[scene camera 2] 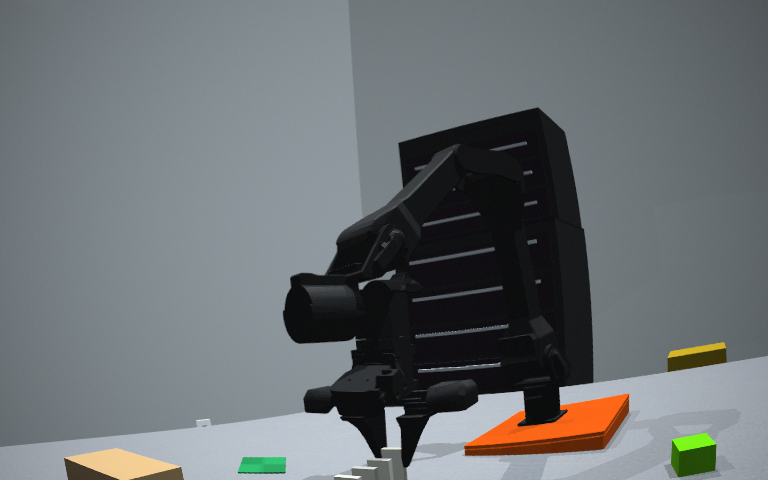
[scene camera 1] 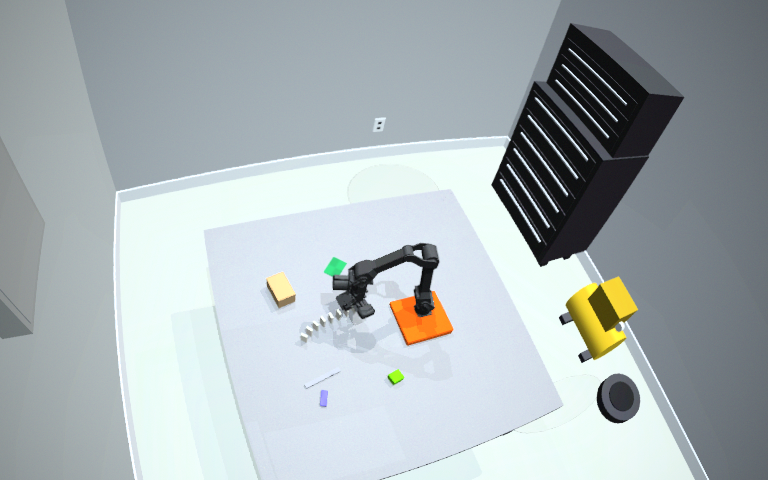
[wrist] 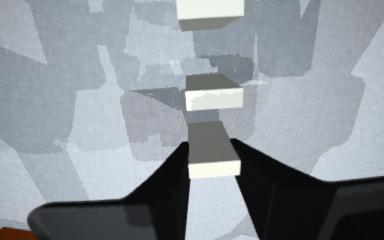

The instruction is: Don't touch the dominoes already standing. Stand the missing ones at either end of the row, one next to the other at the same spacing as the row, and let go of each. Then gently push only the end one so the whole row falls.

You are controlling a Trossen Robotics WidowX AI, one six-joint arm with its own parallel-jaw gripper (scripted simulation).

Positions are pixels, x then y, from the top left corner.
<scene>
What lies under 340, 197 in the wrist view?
My gripper.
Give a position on a white domino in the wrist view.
211, 153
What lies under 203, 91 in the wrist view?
A white domino.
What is my gripper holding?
A white domino.
</scene>
